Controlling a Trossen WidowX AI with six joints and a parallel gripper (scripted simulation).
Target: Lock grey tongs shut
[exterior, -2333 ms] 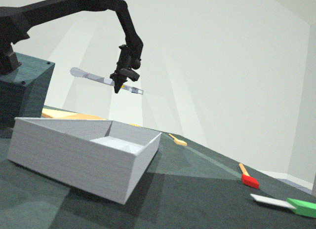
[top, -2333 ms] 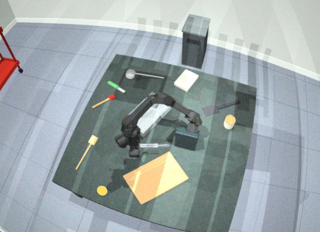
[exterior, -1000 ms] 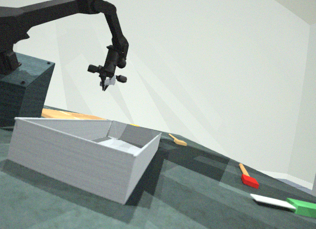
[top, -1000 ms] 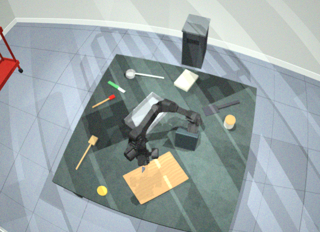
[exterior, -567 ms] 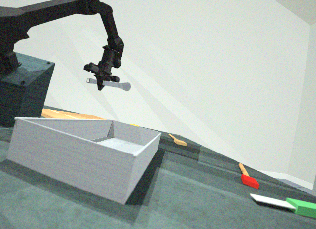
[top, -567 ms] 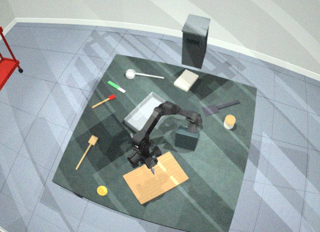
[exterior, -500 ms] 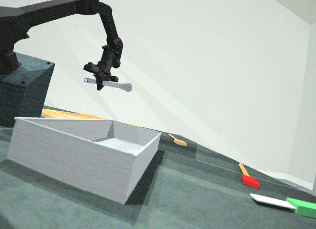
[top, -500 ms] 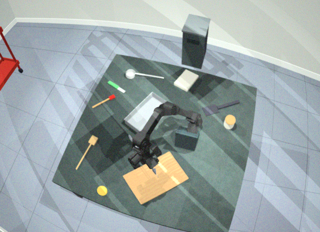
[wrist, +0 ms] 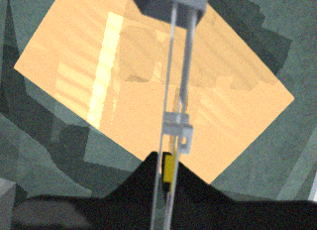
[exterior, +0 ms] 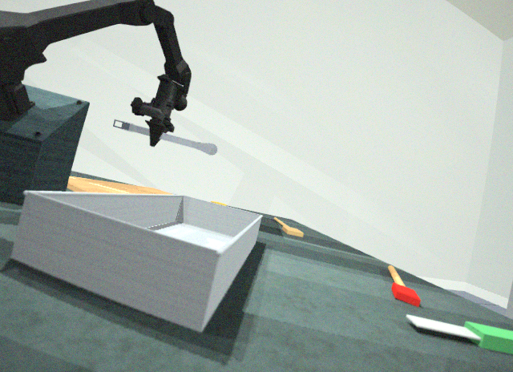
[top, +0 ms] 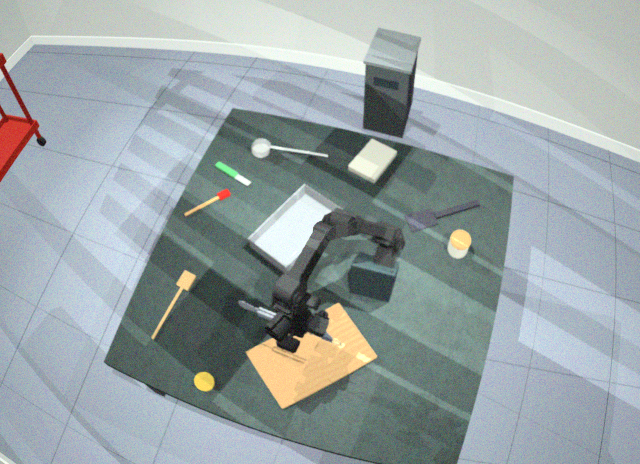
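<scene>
My gripper tip is 20 mm past the yellow lock piece and 40 mm below it. The rest, counted from my gripper tip: dark spatula 360 mm behind, 640 mm to the right, 160 mm below; then roasting tin 150 mm ahead, 430 mm to the right, 130 mm below; then wooden board 30 mm behind, 20 mm to the left, 160 mm below.
</scene>
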